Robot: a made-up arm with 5 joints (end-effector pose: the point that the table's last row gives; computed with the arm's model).
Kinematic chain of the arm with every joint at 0, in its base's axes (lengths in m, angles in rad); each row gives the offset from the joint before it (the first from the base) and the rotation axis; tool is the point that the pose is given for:
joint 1: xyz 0 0 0.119 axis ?
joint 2: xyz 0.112 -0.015 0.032 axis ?
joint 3: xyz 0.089 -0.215 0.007 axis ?
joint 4: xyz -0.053 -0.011 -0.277 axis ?
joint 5: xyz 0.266 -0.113 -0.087 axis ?
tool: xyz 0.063 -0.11 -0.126
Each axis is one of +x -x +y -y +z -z.
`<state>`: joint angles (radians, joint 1 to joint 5).
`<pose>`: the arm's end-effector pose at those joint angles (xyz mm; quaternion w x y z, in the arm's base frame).
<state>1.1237 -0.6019 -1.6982 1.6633 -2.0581</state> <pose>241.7 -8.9 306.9 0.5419 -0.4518 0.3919 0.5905</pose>
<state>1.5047 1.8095 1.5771 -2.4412 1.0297</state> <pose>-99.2 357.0 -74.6 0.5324 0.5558 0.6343 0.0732</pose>
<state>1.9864 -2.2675 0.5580 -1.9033 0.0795</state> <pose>714.3 240.1 188.6 0.3679 -0.8814 0.0947 0.2807</pose>
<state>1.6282 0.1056 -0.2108 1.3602 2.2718</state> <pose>150.3 147.1 474.4 0.3707 0.7190 0.5760 0.1178</pose>
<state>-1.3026 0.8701 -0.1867 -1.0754 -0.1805</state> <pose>-367.6 197.1 -517.4 0.4760 0.3103 0.7018 0.4297</pose>
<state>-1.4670 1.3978 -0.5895 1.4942 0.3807</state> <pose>338.5 109.7 -330.2 0.8369 0.4630 -0.2578 0.1370</pose>
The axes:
joint 1: -x
joint 2: +y
joint 3: +x
joint 4: -y
joint 5: -x

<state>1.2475 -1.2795 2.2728 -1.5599 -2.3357</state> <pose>-312.9 177.3 -38.4 0.2859 0.3325 0.8621 -0.2538</pose>
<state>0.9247 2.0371 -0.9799 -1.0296 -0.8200</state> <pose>-140.3 -381.7 911.0 0.0114 -0.4133 0.7409 -0.5292</pose>
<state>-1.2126 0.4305 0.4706 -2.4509 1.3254</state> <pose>-318.6 254.5 -250.1 0.1329 0.1166 0.0981 0.9793</pose>
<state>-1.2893 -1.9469 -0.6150 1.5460 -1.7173</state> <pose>-3.0 -268.4 -0.1 0.2847 -0.1862 -0.9298 0.1404</pose>
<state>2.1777 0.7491 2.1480 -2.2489 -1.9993</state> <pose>102.6 278.1 -227.7 0.0914 0.6377 0.2854 -0.7096</pose>
